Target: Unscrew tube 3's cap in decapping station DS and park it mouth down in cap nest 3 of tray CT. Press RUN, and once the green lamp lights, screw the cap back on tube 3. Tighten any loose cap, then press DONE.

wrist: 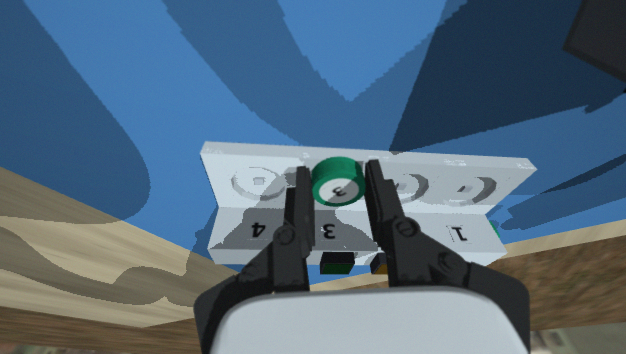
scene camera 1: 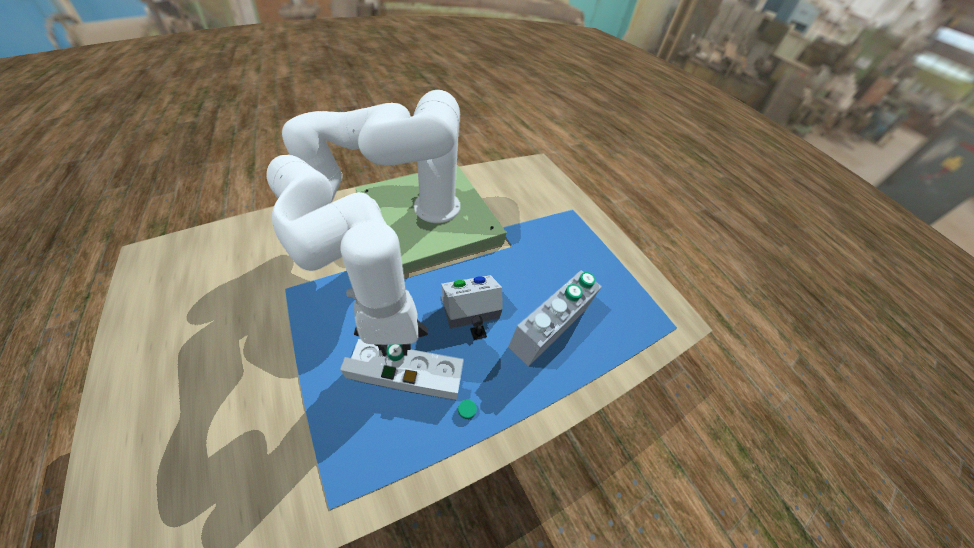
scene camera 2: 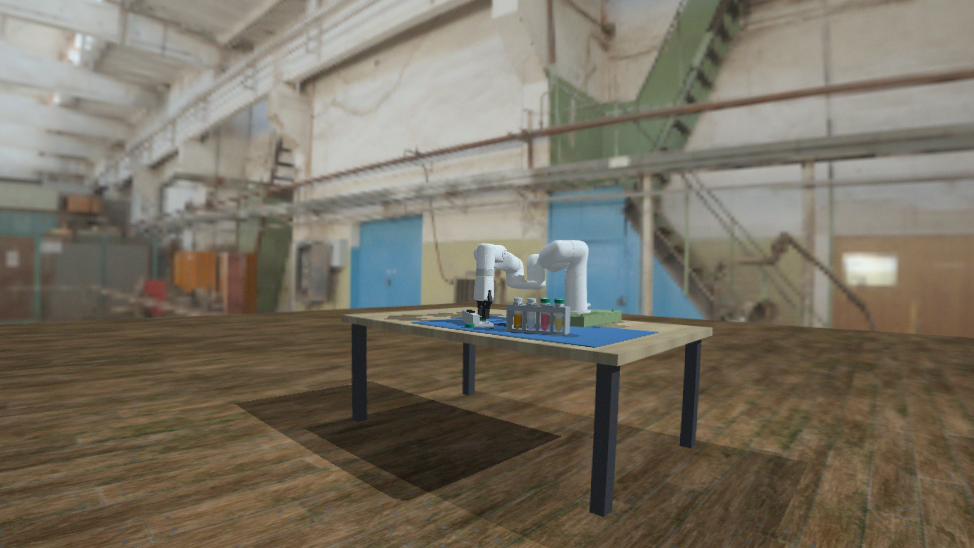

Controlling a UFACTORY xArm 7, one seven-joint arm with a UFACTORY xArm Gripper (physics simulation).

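Seen in the pictures: gripper, between the fingertips: (wrist: pixel 337 178) (scene camera 1: pixel 395 349) (scene camera 2: pixel 483 318); arm's base, origin of its link: (scene camera 1: pixel 437 207) (scene camera 2: pixel 576 312).
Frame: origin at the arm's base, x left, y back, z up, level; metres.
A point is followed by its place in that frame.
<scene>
The grey cap tray CT (scene camera 1: pixel 436 385) @[x -0.189, y -0.457, z 0.006 m] (wrist: pixel 438 175) @[x -0.173, y -0.389, z -0.027 m] lies on the blue mat, with nests marked 4, 3 and 1 in the wrist view. A green cap with a white top marked 3 (wrist: pixel 337 181) @[x -0.229, y -0.343, z -0.013 m] (scene camera 1: pixel 395 352) @[x -0.234, y -0.358, z -0.013 m] sits at nest 3, number side up. My gripper (wrist: pixel 337 178) @[x -0.231, y -0.348, z -0.020 m] (scene camera 1: pixel 394 346) @[x -0.231, y -0.348, z -0.020 m] (scene camera 2: pixel 485 312) @[x -0.231, y -0.348, z -0.020 m] points straight down, and its two black fingers are shut on the sides of this cap. The decapping station DS (scene camera 1: pixel 537 340) @[x 0.007, y -0.472, z 0.057 m] (scene camera 2: pixel 537 318) @[x 0.107, y -0.435, z 0.011 m] stands to the right: two tubes carry green-and-white caps (scene camera 1: pixel 587 278) @[x 0.174, y -0.405, z 0.083 m], and two show plain white tops (scene camera 1: pixel 542 319) @[x 0.027, y -0.447, z 0.080 m].
A grey control box (scene camera 1: pixel 471 299) @[x -0.057, y -0.328, z 0.032 m] with a green button (scene camera 1: pixel 459 283) @[x -0.063, y -0.282, z 0.033 m] and a blue button (scene camera 1: pixel 479 279) @[x -0.019, y -0.289, z 0.034 m] stands behind the tray. A loose green cap (scene camera 1: pixel 466 409) @[x -0.153, y -0.513, z -0.025 m] lies on the blue mat (scene camera 1: pixel 408 449) @[x -0.275, y -0.532, z -0.038 m]. Dark green (wrist: pixel 337 263) @[x -0.255, y -0.392, z 0.015 m] and amber (wrist: pixel 378 265) @[x -0.232, y -0.414, z 0.014 m] squares sit at the tray's front.
</scene>
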